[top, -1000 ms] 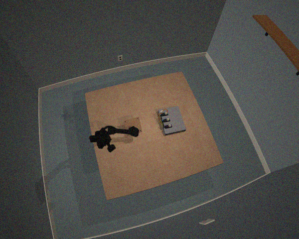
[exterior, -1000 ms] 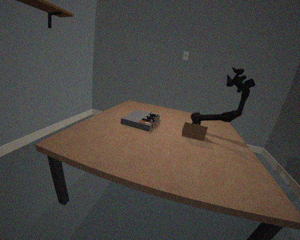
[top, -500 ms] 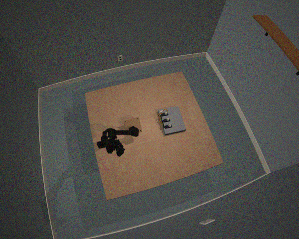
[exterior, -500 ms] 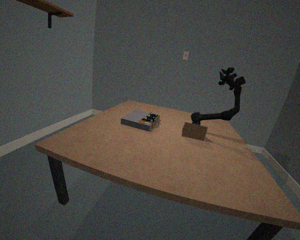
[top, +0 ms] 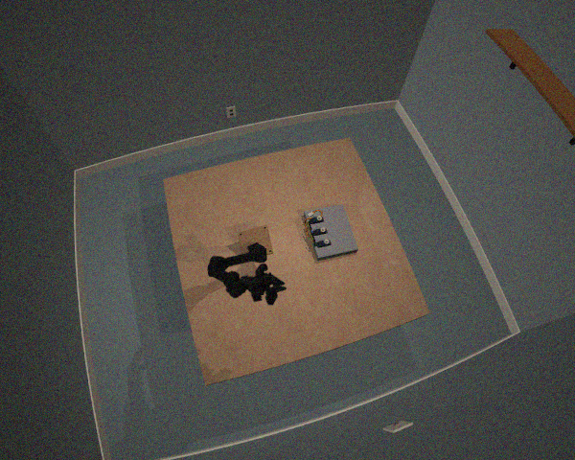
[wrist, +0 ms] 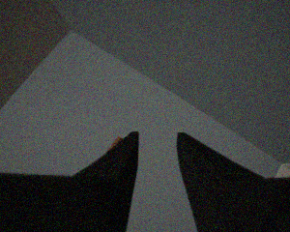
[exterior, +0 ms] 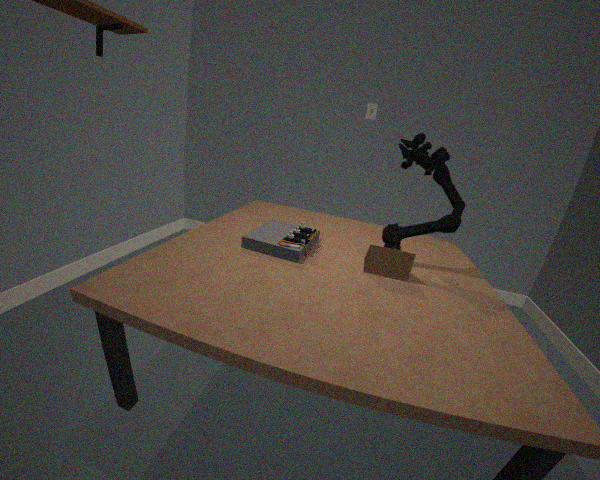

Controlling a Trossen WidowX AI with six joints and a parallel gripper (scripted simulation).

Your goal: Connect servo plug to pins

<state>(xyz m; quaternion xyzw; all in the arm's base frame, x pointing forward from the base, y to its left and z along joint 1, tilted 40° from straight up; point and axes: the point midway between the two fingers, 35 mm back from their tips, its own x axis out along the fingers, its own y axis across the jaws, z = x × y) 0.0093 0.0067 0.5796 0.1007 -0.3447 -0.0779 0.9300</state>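
Right now the blue band is 35 cm ahead of my gripper tip, 33 cm to the left of it and 43 cm below it. Round my gripper tip: grey holder (51 cm ahead, 30 cm to the left, 48 cm below).
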